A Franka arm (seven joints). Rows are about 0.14 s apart.
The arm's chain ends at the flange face. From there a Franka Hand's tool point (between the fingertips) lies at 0.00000 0.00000 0.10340 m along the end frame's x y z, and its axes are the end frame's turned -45 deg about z.
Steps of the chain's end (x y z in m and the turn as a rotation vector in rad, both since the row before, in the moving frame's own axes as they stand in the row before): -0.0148, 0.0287, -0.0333, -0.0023, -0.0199, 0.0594; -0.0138, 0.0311, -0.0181, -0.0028, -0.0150, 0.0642; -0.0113, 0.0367, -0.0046, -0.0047, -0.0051, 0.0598; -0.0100, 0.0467, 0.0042, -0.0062, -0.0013, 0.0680; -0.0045, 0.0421, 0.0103, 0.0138, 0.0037, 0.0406; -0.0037, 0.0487, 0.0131, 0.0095, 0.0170, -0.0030; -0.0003, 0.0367, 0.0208, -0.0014, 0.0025, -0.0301; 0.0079, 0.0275, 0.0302, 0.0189, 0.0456, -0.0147; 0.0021, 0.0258, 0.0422, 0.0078, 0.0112, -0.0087
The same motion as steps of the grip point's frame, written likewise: -0.0323, 0.0085, -0.0333, 0.0124, -0.0157, 0.0594; -0.0330, 0.0113, -0.0181, 0.0086, -0.0126, 0.0642; -0.0347, 0.0179, -0.0046, 0.0003, -0.0069, 0.0598; -0.0407, 0.0263, 0.0042, -0.0035, -0.0053, 0.0680; -0.0317, 0.0259, 0.0103, 0.0071, 0.0124, 0.0406; -0.0351, 0.0324, 0.0131, -0.0053, 0.0187, -0.0030; -0.0261, 0.0260, 0.0208, -0.0028, 0.0008, -0.0301; -0.0091, 0.0269, 0.0301, -0.0189, 0.0456, -0.0147; -0.0154, 0.0200, 0.0422, -0.0024, 0.0134, -0.0087
